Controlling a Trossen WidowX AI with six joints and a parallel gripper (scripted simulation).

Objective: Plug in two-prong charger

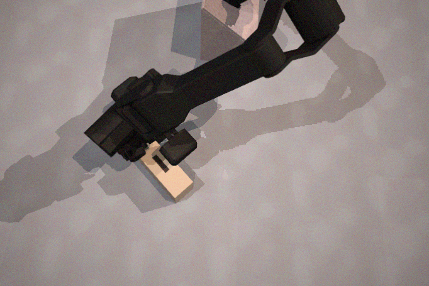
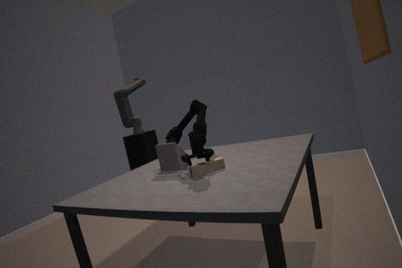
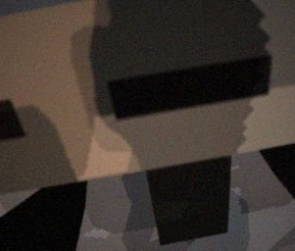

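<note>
The dark two-prong charger is 1 cm ahead of my gripper tip, 1 cm to the right of it and 1 cm above it.
</note>
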